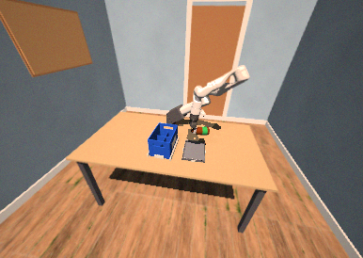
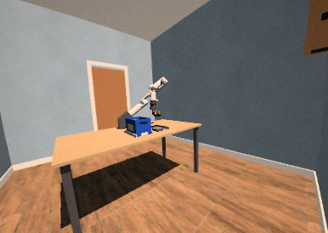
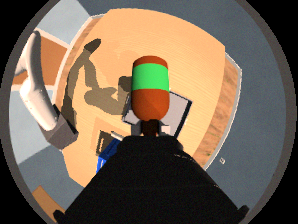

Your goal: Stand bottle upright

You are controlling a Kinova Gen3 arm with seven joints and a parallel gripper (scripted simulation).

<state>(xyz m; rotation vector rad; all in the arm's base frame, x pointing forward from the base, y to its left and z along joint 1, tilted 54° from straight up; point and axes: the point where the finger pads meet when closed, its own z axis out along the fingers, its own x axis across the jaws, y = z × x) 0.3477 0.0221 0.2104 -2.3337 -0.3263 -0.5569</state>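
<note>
My gripper is now 5 cm to the right of the bottle, 2 cm past it and 1 cm above it. The rest, counted from my hand: blue crate 26 cm to the right, 12 cm below, 5 cm ahead; then tray 19 cm below, 3 cm ahead, 2 cm to the left.
</note>
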